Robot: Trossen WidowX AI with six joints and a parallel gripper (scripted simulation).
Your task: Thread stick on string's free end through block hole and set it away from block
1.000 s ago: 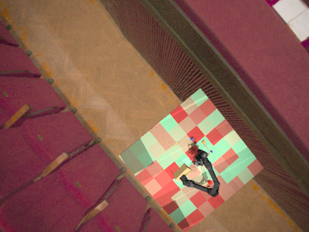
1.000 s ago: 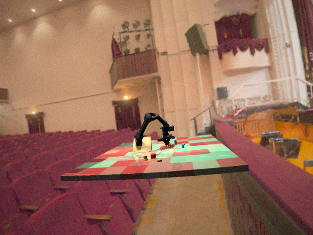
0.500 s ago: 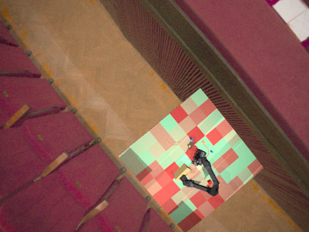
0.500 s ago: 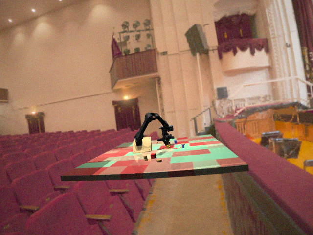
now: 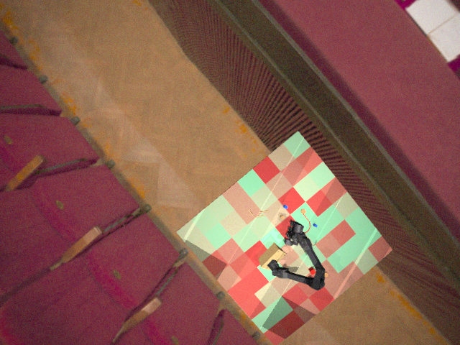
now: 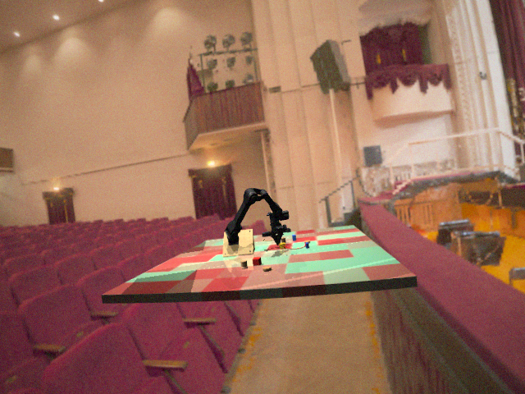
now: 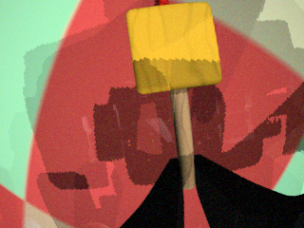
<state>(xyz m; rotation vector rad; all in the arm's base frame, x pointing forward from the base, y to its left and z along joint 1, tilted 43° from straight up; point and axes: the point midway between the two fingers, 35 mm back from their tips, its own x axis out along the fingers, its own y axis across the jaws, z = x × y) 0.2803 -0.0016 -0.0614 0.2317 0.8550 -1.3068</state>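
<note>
The yellow cube lies 50 mm to the right of my gripper tip, 20 mm ahead of it and 10 mm above it. From my gripper tip the other things lie so: round wooden button (190 mm ahead, 20 mm to the left); wooden cylinder (120 mm to the left, 40 mm ahead, 10 mm above); thin wooden stick (40 mm to the right, 20 mm ahead, 10 mm above).
</note>
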